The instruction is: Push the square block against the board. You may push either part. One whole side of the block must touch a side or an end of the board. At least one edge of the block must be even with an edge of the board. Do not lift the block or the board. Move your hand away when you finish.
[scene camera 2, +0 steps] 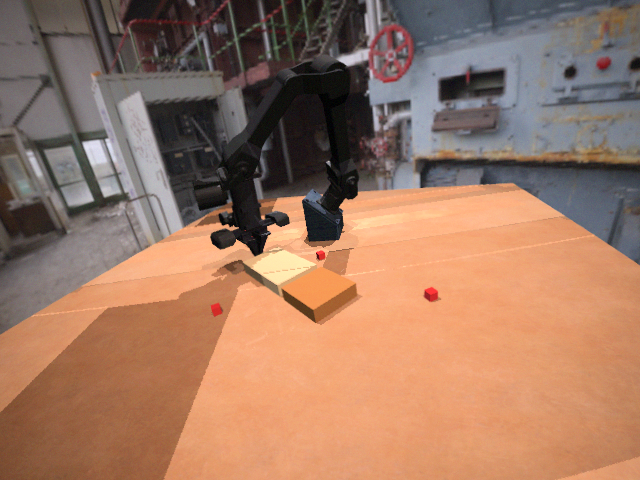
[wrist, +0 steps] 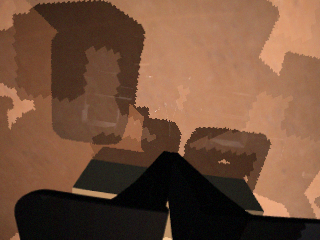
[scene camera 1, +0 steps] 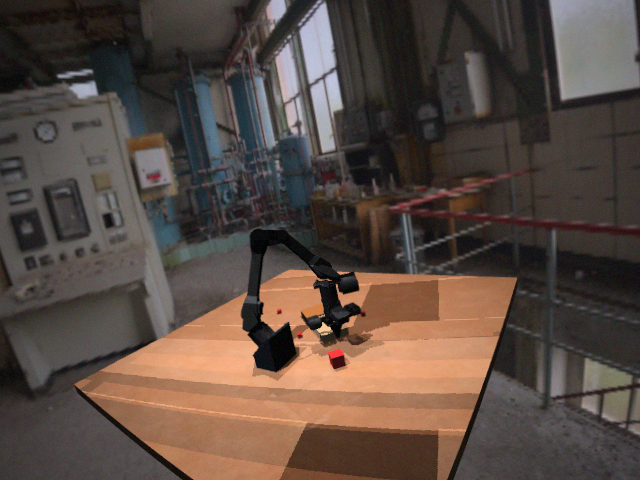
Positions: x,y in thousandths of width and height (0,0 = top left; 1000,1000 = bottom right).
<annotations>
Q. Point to an orange square block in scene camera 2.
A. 499,611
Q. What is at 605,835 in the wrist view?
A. My gripper.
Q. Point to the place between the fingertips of my gripper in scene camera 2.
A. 404,541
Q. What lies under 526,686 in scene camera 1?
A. My gripper.
</annotations>
